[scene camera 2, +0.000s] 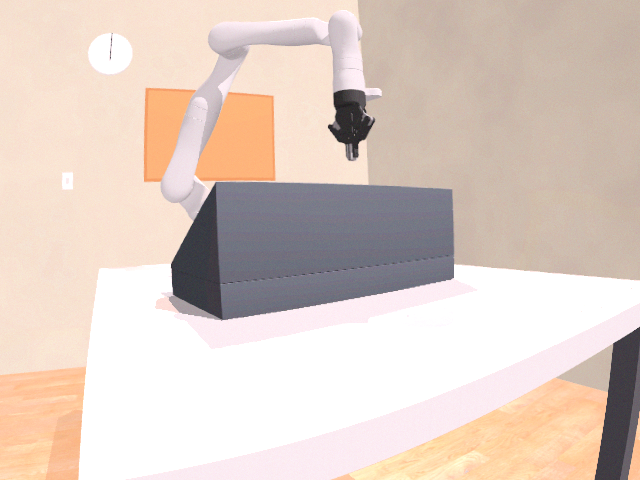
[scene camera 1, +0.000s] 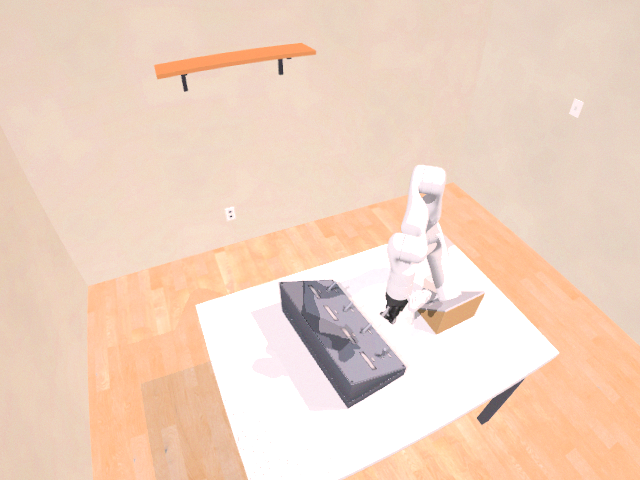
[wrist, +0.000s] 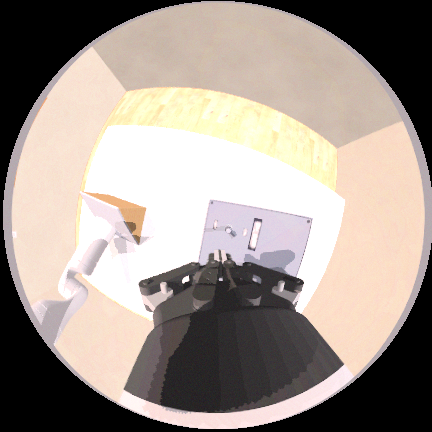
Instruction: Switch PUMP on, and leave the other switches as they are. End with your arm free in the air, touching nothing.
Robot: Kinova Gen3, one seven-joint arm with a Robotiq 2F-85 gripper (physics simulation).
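A dark grey sloped console (scene camera 1: 385,370) (scene camera 2: 330,232) (wrist: 290,235) stands on the table, with several small levers in a row. The PUMP lever (scene camera 1: 383,353) (wrist: 229,231) is at the near end in scene camera 1. It looks shorter there than the other levers (scene camera 1: 366,328). In the wrist view it stands between two small marks, beside its pale name plate (wrist: 255,234), whose letters are blurred. Its tilt is too small to tell. The levers are hidden in scene camera 2. My gripper (scene camera 1: 391,320) (scene camera 2: 352,157) (wrist: 218,255) is shut and empty, in the air above the console's height, apart from it.
A wooden block with a slanted pale top (scene camera 1: 457,314) (wrist: 132,217) stands on the white table (scene camera 1: 444,372) (scene camera 2: 310,382) (wrist: 170,165), close to my arm's lower part. An orange shelf (scene camera 1: 235,59) is on the wall, far from the arm.
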